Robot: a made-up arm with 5 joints.
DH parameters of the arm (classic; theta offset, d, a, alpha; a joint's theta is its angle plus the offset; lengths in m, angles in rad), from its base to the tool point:
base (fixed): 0.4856 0 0.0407 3.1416
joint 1: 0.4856 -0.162 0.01 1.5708
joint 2: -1.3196 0 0.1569 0
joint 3: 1.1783 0 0.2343 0
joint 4: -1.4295 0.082 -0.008 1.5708
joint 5: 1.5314 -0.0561 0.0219 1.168
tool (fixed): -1.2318 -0.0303 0 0
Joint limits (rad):
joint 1: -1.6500..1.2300
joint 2: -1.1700..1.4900
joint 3: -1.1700..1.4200
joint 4: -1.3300..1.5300
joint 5: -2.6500..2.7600
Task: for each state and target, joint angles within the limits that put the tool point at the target. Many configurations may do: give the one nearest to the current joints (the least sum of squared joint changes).
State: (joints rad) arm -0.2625 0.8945 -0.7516 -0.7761 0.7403
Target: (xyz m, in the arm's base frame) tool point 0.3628 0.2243 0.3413
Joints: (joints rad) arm -0.3574 0.1182 -0.1447 -0.4635 0.8180
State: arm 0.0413 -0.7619 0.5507 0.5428 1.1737
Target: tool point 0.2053 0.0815 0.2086
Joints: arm 0.0227 -0.8017 0.9795 0.7900 1.1632
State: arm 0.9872 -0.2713 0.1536 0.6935 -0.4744
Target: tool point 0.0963 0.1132 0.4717
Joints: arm 0.5811 -1.1700 -0.0793 1.0902 -0.2956
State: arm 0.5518 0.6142 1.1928 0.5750 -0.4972
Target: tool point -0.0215 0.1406 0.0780
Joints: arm 0.1438 1.1676 1.4200 0.7979 -0.3093
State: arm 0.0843 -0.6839 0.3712 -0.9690 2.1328
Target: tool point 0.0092 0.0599 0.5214
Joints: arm -0.2689 -1.1700 0.2916 -1.1606 2.2567
